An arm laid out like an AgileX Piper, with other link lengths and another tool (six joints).
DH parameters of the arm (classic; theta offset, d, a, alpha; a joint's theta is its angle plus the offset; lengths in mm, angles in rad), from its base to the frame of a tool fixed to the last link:
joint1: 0 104.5 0 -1.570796
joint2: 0.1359 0 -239.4 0
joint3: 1.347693 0 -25.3 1.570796
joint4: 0 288.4 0 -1.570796
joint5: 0 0 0 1.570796
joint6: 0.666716 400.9 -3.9 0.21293
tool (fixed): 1.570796 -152.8 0 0
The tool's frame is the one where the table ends.
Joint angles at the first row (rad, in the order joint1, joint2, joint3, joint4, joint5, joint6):
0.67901 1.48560 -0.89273 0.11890 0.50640 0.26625
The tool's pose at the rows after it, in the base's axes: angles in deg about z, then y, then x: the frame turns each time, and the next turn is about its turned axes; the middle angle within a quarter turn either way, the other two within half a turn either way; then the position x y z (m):
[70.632, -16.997, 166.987, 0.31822, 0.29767, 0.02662]
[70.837, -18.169, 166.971, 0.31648, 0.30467, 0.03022]
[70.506, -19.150, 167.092, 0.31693, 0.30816, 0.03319]
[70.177, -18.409, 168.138, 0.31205, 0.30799, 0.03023]
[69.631, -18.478, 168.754, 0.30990, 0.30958, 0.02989]
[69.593, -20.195, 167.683, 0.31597, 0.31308, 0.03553]
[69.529, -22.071, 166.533, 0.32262, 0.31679, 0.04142]
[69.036, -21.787, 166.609, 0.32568, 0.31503, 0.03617]
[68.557, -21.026, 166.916, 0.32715, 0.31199, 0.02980]
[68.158, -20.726, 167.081, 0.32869, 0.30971, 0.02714]
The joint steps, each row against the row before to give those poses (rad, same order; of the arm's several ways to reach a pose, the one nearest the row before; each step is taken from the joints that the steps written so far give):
0.00913 0.00822 0.00000 0.00655 0.00001 0.01050
0.01414 -0.00179 0.00000 0.01027 -0.01631 0.00445
0.00431 -0.00161 0.00003 0.01100 -0.01251 0.00299
0.00493 0.00004 -0.00004 0.00434 0.01958 0.00623
0.00628 -0.00003 0.00002 0.00206 0.00291 0.01400
-0.00002 0.00002 -0.00003 0.00003 -0.03534 0.00254
0.00002 0.00179 0.00004 -0.00004 -0.04025 0.00374
-0.00609 0.01570 -0.00005 -0.00174 -0.01094 0.00180
-0.00649 0.01392 0.00003 -0.00370 -0.00002 0.00222
-0.00607 0.00589 0.00001 0.00001 0.00000 -0.00017

